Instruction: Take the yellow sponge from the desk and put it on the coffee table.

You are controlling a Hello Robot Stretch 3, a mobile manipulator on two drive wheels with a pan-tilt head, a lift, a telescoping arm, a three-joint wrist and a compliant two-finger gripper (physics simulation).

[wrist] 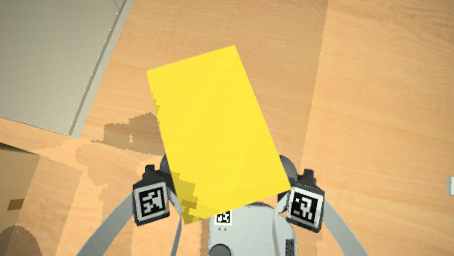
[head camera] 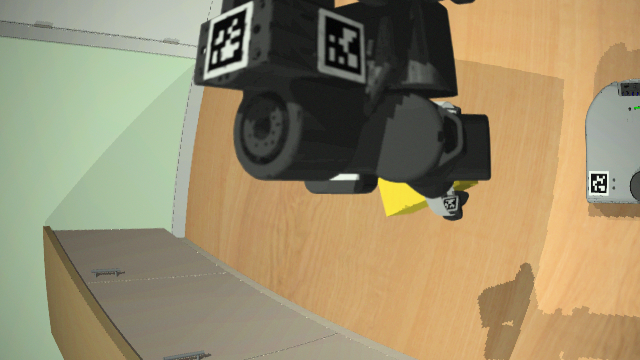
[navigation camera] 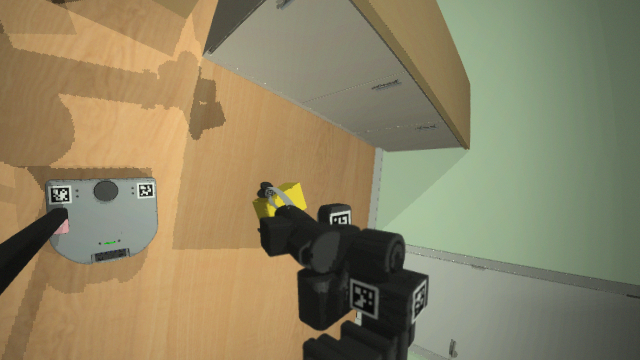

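Pixels of known places: gripper, fingertip midpoint: [wrist: 227,171] [navigation camera: 264,209]; robot's base at its link origin: [wrist: 222,242] [navigation camera: 106,190].
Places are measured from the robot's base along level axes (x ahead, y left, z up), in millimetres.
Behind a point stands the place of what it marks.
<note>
The yellow sponge [head camera: 400,197] @[x 17, y -312, z 869 mm] [navigation camera: 295,196] @[x 7, y -316, z 869 mm] [wrist: 215,130] @[x -12, y -290, z 871 mm] is a large flat block. It is held above the wooden floor, beyond the dark wrist in the head view and the navigation view. My gripper [wrist: 227,171] @[x -19, y -268, z 822 mm] is shut on the sponge, with one fingertip at each side of its near end in the wrist view. The sponge sits tilted between the fingers, its long part reaching away from them. In the head and navigation views the wrist hides part of the gripper and the sponge. The desk and the coffee table cannot be made out in these views.
A grey cabinet [head camera: 150,300] @[x 416, y -1399, z 640 mm] [navigation camera: 320,55] @[x 563, y -703, z 587 mm] [wrist: 50,55] @[x 580, y -623, z 371 mm] with handles stands by the green wall [head camera: 100,110] @[x -314, y -2059, z 610 mm] [navigation camera: 545,125] @[x 384, y -2205, z 1418 mm]. A light panel [head camera: 100,10] @[x -778, y -1941, z 735 mm] [navigation camera: 500,310] @[x -938, y -1906, z 1190 mm] is farther along the wall. My base [head camera: 607,140] @[x -108, y -102, z 160 mm] [navigation camera: 107,220] @[x -105, y 2, z 160 mm] [wrist: 250,230] @[x -98, y -85, z 160 mm] is on the floor. A cardboard box [wrist: 17,175] @[x 884, y -225, z 83 mm] shows at lower left in the wrist view.
</note>
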